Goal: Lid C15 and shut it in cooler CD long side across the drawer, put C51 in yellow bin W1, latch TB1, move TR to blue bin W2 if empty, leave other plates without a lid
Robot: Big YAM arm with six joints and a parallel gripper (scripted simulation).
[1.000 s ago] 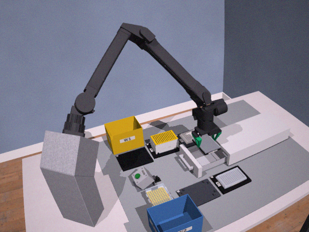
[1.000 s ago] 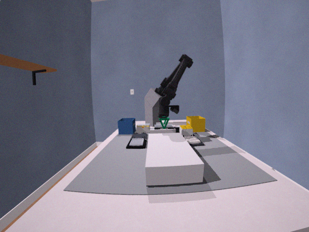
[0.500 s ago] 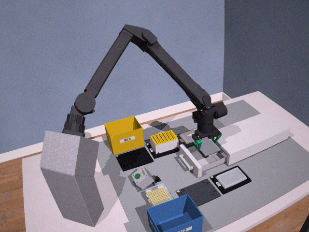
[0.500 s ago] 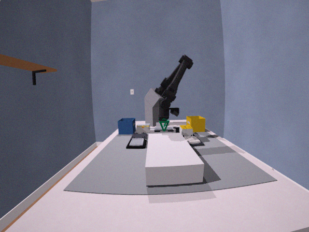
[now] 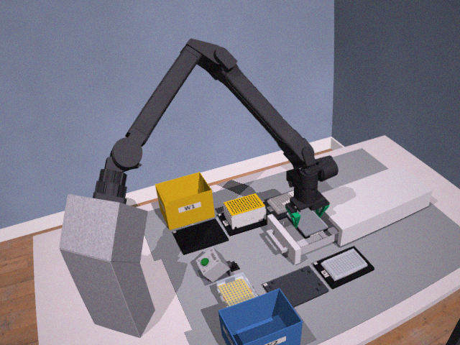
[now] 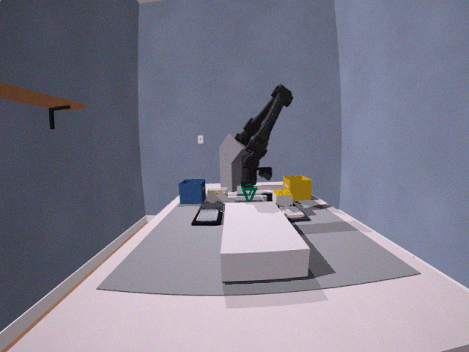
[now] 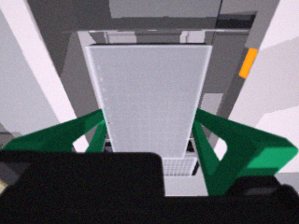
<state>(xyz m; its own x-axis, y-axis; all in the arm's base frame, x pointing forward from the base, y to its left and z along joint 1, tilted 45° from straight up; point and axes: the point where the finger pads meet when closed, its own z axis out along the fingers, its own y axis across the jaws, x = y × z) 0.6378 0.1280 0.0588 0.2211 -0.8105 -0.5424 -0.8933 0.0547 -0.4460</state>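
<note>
Now: the cooler drawer 50 mm below my hand, 40 mm ahead of it and 10 mm to the left of it. The rest, counted from my hand: black plate right at my hand; white cooler CD 160 mm ahead, 50 mm below, 40 mm to the left; clear plate lid right at my hand.
</note>
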